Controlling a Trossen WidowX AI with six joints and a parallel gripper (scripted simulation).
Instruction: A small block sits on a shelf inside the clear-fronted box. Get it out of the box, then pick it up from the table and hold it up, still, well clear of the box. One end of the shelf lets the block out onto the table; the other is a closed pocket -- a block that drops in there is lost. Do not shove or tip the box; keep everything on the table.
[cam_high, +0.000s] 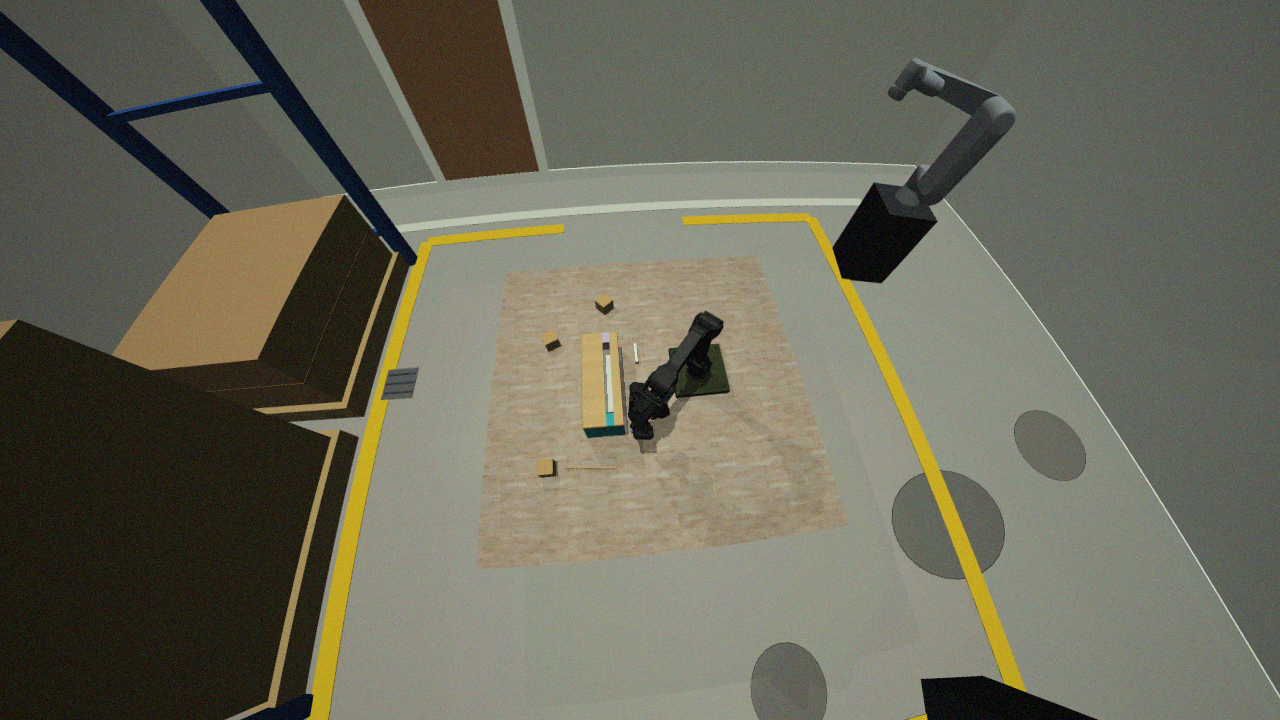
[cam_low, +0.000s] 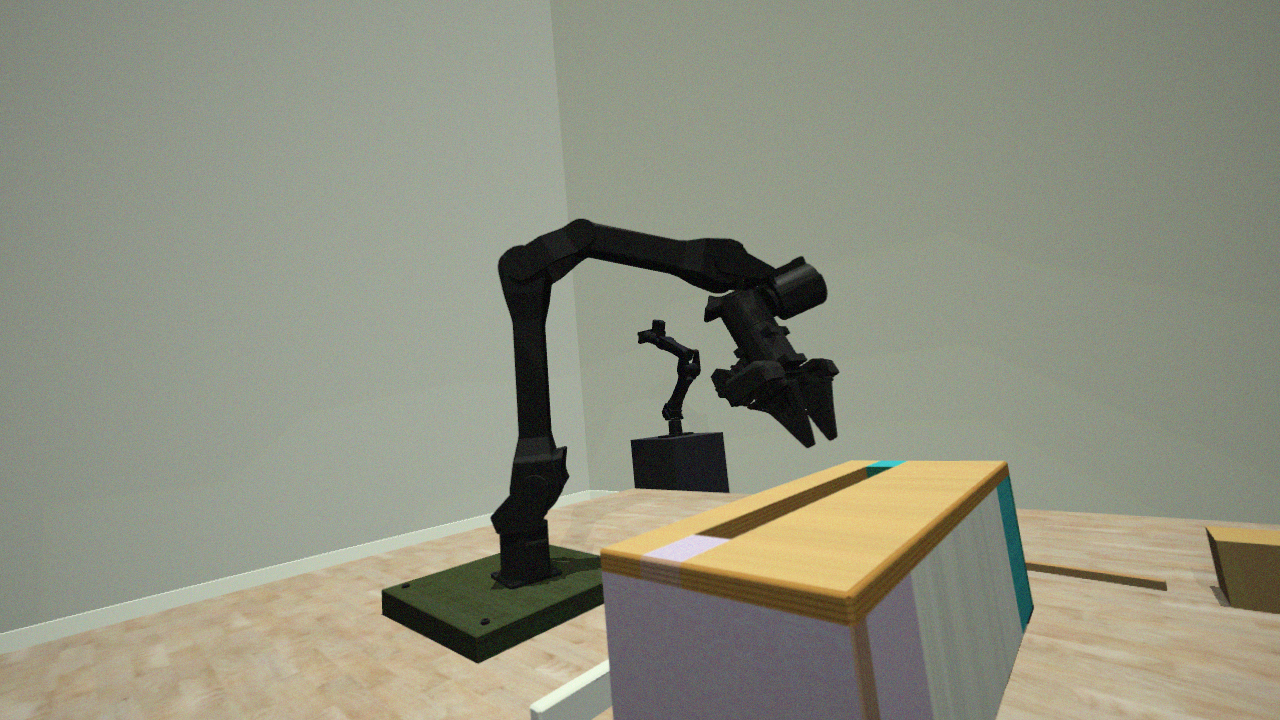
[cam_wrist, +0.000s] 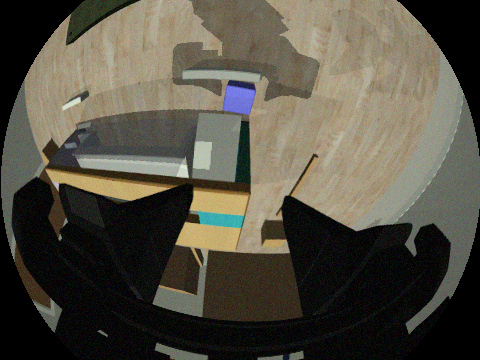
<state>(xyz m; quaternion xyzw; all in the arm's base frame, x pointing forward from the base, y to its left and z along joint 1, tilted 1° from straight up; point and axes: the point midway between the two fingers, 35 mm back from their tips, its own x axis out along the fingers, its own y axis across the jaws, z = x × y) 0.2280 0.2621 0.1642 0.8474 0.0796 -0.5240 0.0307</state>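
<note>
My gripper tip is now 20 mm past the blue block, 10 mm to the left of it and 140 mm above it. Also, from my gripper tip: clear-fronted box 90 mm ahead, 160 mm to the right, 90 mm below; then thin wooden stick 130 mm ahead, 150 mm to the left, 150 mm below.
</note>
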